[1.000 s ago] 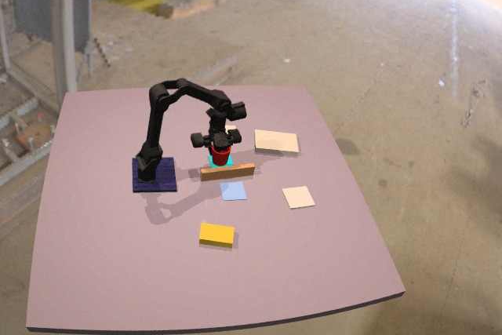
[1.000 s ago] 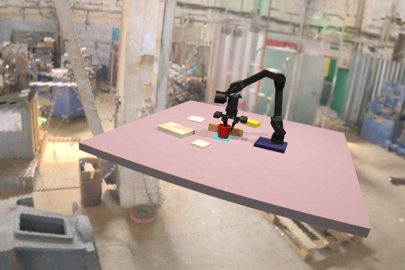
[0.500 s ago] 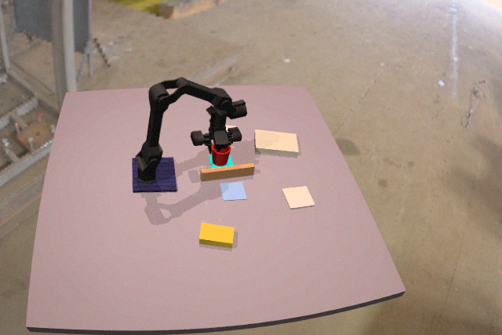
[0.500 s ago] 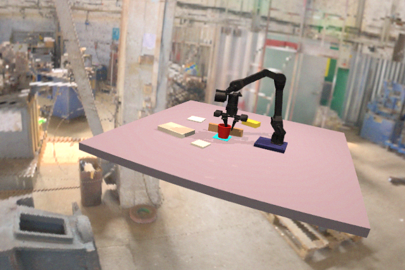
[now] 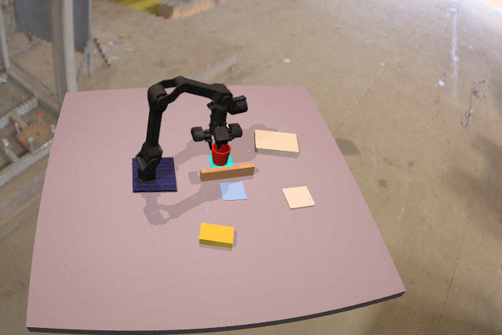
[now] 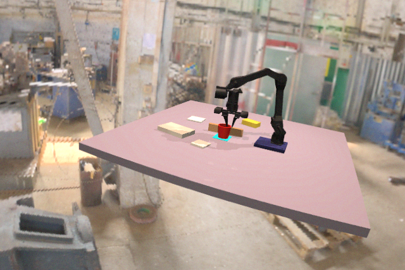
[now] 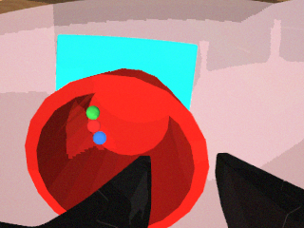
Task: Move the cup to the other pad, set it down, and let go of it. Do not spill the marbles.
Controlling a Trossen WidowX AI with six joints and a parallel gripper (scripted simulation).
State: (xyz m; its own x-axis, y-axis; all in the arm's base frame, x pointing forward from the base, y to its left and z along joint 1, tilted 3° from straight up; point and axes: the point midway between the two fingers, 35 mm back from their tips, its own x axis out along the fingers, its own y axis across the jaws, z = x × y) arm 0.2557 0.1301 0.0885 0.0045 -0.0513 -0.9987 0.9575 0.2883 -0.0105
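The red cup is 30 mm below my gripper tip, 30 mm ahead of it and 10 mm to the left of it. Also, from my gripper tip: cyan pad 80 mm below, 30 mm ahead; blue marble 50 mm below, 40 mm ahead, 20 mm to the left; green marble 50 mm below, 50 mm ahead, 10 mm to the left.
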